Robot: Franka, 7 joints.
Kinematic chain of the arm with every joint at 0, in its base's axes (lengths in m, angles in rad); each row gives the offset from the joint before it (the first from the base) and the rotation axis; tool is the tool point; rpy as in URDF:
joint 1: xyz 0 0 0.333 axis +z
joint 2: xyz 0 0 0 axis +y
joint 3: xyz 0 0 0.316 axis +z
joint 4: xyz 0.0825 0 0 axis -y
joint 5: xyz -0.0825 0 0.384 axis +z
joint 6: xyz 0 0 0 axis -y
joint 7: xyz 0.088 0 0 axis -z
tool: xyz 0 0 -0.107 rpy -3.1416 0 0
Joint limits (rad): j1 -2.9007..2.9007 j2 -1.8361..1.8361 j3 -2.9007..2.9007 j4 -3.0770..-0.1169 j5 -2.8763..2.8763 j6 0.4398..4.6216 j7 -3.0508..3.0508
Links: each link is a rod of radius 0.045 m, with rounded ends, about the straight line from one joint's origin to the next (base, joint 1, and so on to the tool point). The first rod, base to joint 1, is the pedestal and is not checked.
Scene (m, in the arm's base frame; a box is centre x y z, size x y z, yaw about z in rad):
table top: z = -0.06
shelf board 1: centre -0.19 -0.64 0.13 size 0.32 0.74 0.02 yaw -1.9
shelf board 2: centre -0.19 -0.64 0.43 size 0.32 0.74 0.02 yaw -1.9
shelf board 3: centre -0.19 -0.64 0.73 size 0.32 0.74 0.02 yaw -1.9
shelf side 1: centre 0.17 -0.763 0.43 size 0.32 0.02 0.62 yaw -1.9
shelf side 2: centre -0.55 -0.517 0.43 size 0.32 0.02 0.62 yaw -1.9
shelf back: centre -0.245 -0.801 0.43 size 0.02 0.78 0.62 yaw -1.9
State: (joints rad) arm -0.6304 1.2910 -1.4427 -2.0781 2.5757 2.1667 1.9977
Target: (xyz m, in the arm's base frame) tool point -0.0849 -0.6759 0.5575
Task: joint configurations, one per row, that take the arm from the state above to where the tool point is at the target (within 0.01 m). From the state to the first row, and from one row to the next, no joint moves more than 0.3 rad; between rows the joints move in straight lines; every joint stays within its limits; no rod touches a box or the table.
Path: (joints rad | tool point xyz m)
1: -0.3960 1.2989 -1.4778 -2.3176 2.5746 2.2530 1.9977 | -0.1532 -0.5127 0.2818
2: -0.1615 1.3067 -1.5129 -2.5571 2.5734 2.3393 1.9977 | -0.1264 -0.4343 0.2824
3: 0.0729 1.3146 -1.5479 -2.7965 2.5723 2.4255 1.9977 | -0.1143 -0.3491 0.2863
4: 0.1316 1.4826 -1.8176 -2.6728 2.5954 2.4669 1.9977 | -0.0709 -0.3914 0.4190
5: 0.1903 1.6507 -2.0873 -2.5490 2.6185 2.5082 1.9977 | 0.0155 -0.3823 0.5575
6: -0.0749 1.4781 -1.9659 -2.2594 2.6172 2.3803 1.9977 | -0.0023 -0.5050 0.5418
7: -0.3401 1.3056 -1.8444 -1.9698 2.6158 2.2524 1.9977 | -0.0388 -0.6059 0.5329
8: -0.6052 1.1330 -1.7230 -1.6802 2.6145 2.1244 1.9977 | -0.0849 -0.6759 0.5575

